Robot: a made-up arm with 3 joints. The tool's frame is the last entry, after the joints.
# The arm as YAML. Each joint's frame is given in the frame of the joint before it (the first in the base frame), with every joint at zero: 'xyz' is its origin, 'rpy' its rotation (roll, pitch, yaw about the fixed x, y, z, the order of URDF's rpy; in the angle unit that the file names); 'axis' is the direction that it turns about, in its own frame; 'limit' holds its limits. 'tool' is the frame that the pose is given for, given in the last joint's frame.
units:
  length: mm
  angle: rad
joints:
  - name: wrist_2
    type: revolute
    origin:
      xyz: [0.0, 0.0, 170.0]
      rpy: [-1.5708, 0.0, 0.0]
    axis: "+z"
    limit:
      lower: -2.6
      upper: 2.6
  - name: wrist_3
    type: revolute
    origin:
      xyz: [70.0, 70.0, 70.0]
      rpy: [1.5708, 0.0, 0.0]
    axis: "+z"
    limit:
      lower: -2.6
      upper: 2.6
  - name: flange
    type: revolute
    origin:
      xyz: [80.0, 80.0, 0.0]
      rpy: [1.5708, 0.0, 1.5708]
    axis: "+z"
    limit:
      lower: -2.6
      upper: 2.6
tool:
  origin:
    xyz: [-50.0, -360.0, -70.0]
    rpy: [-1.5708, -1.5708, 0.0]
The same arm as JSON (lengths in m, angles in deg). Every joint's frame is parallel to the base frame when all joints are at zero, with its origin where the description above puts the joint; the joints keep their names.
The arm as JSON. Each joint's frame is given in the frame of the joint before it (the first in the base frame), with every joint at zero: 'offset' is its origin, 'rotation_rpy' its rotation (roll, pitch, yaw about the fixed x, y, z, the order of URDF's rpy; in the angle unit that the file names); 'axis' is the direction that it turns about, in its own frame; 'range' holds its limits. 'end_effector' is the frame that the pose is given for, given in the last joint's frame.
{"length_unit": "m", "angle_unit": "deg", "chain": [{"id": "wrist_2", "offset": [0.0, 0.0, 0.17], "rotation_rpy": [0.0, 0.0, 0.0], "axis": "+y", "range": [-148.97, 148.97]}, {"id": "wrist_3", "offset": [0.07, 0.07, -0.07], "rotation_rpy": [0.0, 0.0, 0.0], "axis": "+z", "range": [-148.97, 148.97]}, {"id": "flange", "offset": [0.08, 0.08, 0.0], "rotation_rpy": [0.0, 0.0, 0.0], "axis": "+x", "range": [-148.97, 148.97]}], "end_effector": {"offset": [-0.07, -0.05, -0.36], "rotation_rpy": [0.0, 0.0, 0.0]}}
